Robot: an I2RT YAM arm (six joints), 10 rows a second.
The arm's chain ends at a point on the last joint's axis. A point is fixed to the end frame.
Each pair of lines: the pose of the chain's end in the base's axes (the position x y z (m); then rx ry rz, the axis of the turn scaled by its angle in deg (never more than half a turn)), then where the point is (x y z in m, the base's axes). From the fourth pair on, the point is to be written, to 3 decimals.
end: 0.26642, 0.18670, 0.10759, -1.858, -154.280, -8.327
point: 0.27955 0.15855 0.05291
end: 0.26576, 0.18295, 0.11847, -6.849, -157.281, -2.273
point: 0.27998 0.14941 0.06721
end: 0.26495, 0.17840, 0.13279, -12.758, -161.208, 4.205
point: 0.28064 0.13938 0.08603
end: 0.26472, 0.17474, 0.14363, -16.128, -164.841, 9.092
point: 0.282 0.132 0.101
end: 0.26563, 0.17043, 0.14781, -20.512, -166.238, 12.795
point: 0.283 0.125 0.108
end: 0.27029, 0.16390, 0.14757, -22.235, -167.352, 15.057
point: 0.288 0.117 0.109
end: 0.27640, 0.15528, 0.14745, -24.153, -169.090, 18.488
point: 0.295 0.107 0.112
